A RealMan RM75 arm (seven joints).
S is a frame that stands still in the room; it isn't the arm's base.
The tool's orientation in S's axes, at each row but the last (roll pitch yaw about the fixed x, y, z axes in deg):
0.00 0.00 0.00
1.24 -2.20 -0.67
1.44 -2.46 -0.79
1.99 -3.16 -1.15
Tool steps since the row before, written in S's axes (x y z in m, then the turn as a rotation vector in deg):
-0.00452 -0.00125 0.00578 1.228 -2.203 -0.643
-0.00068 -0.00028 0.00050 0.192 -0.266 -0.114
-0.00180 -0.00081 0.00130 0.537 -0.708 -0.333
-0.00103 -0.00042 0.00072 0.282 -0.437 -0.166
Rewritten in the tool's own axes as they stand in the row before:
-0.00452 -0.00125 0.00578 1.228 -2.203 -0.643
-0.00066 -0.00028 0.00053 0.191 -0.266 -0.116
-0.00173 -0.00080 0.00140 0.532 -0.709 -0.338
-0.00098 -0.00041 0.00079 0.281 -0.437 -0.167

